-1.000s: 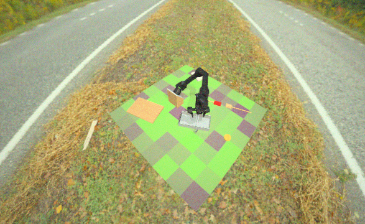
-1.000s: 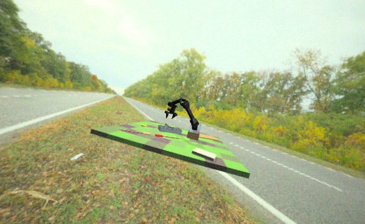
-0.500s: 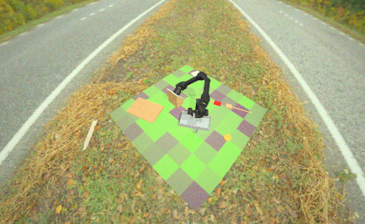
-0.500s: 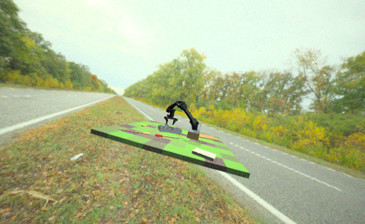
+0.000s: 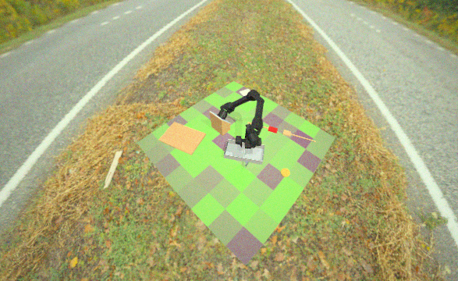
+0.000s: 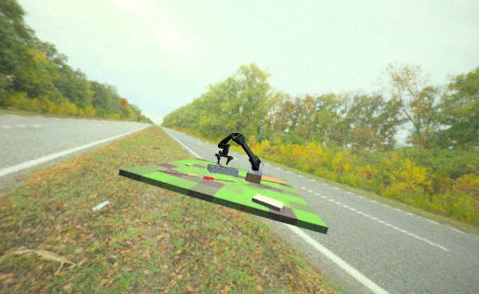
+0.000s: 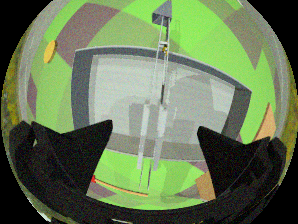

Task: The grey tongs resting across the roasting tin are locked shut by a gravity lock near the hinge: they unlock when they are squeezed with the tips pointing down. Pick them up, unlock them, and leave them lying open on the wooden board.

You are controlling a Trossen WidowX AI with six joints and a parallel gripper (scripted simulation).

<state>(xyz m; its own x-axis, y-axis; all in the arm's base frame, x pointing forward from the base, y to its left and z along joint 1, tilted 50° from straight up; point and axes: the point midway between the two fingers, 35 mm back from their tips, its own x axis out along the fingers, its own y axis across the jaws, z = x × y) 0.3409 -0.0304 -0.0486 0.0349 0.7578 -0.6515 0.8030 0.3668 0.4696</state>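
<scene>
Right now my gripper tip is 6 cm above the roasting tin, 1 cm to the left of it and 1 cm past it. Round my gripper tip: yellow lock piece (7 cm to the right, 4 cm ahead, 2 cm below); wooden board (52 cm behind, 26 cm to the right, 8 cm below); red-headed spatula (33 cm to the left, 8 cm below, 5 cm behind).
</scene>
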